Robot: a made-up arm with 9 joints. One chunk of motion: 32 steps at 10 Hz.
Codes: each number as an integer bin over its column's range. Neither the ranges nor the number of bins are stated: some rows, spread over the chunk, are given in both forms.
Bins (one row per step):
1: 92 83 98 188 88 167
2: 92 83 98 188 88 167
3: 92 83 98 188 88 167
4: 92 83 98 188 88 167
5: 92 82 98 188 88 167
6: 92 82 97 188 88 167
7: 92 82 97 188 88 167
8: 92 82 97 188 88 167
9: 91 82 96 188 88 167
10: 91 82 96 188 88 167
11: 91 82 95 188 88 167
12: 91 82 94 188 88 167
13: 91 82 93 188 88 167
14: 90 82 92 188 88 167
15: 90 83 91 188 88 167
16: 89 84 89 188 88 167
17: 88 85 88 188 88 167
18: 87 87 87 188 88 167
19: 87 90 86 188 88 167
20: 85 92 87 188 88 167
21: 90 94 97 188 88 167
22: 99 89 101 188 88 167
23: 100 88 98 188 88 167
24: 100 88 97 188 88 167
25: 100 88 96 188 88 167
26: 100 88 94 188 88 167
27: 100 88 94 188 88 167
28: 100 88 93 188 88 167
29: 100 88 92 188 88 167
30: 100 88 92 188 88 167
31: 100 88 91 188 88 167
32: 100 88 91 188 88 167
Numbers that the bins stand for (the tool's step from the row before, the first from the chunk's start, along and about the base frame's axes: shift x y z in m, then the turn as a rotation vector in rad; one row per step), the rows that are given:
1: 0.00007 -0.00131 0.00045 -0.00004 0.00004 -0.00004
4: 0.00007 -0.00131 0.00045 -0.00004 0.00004 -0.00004
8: 0.00007 -0.00146 0.00031 -0.00004 0.00004 -0.00004
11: -0.00008 -0.00146 0.00004 -0.00004 0.00004 -0.00004
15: -0.00024 -0.00131 -0.00051 -0.00004 0.00004 -0.00004
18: -0.00069 -0.00069 -0.00106 -0.00004 0.00004 -0.00004
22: 0.00114 -0.00039 0.00086 -0.00004 0.00004 -0.00004
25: 0.00129 -0.00054 0.00018 -0.00004 0.00004 -0.00004
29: 0.00129 -0.00054 -0.00037 -0.00004 0.00004 -0.00004
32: 0.00129 -0.00054 -0.00051 -0.00004 0.00004 -0.00004
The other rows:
2: 0.00007 -0.00131 0.00045 -0.00004 0.00004 -0.00004
3: 0.00007 -0.00131 0.00045 -0.00004 0.00004 -0.00004
5: 0.00007 -0.00146 0.00045 -0.00004 0.00004 -0.00004
6: 0.00007 -0.00146 0.00031 -0.00004 0.00004 -0.00004
7: 0.00007 -0.00146 0.00031 -0.00004 0.00004 -0.00004
9: -0.00008 -0.00146 0.00018 -0.00004 0.00004 -0.00004
10: -0.00008 -0.00146 0.00018 -0.00004 0.00004 -0.00004
12: -0.00008 -0.00146 -0.00010 -0.00004 0.00004 -0.00004
13: -0.00008 -0.00146 -0.00024 -0.00004 0.00004 -0.00004
14: -0.00024 -0.00146 -0.00037 -0.00004 0.00004 -0.00004
16: -0.00039 -0.00115 -0.00078 -0.00004 0.00004 -0.00004
17: -0.00054 -0.00100 -0.00092 -0.00004 0.00004 -0.00004
19: -0.00069 -0.00024 -0.00120 -0.00004 0.00004 -0.00004
20: -0.00100 0.00007 -0.00106 -0.00004 0.00004 -0.00004
21: -0.00024 0.00038 0.00031 -0.00004 0.00004 -0.00004
23: 0.00129 -0.00054 0.00045 -0.00004 0.00004 -0.00004
24: 0.00129 -0.00054 0.00031 -0.00004 0.00004 -0.00004
26: 0.00129 -0.00054 -0.00010 -0.00004 0.00004 -0.00004
27: 0.00129 -0.00054 -0.00010 -0.00004 0.00004 -0.00004
28: 0.00129 -0.00054 -0.00024 -0.00004 0.00004 -0.00004
30: 0.00129 -0.00054 -0.00037 -0.00004 0.00004 -0.00004
31: 0.00129 -0.00054 -0.00051 -0.00004 0.00004 -0.00004

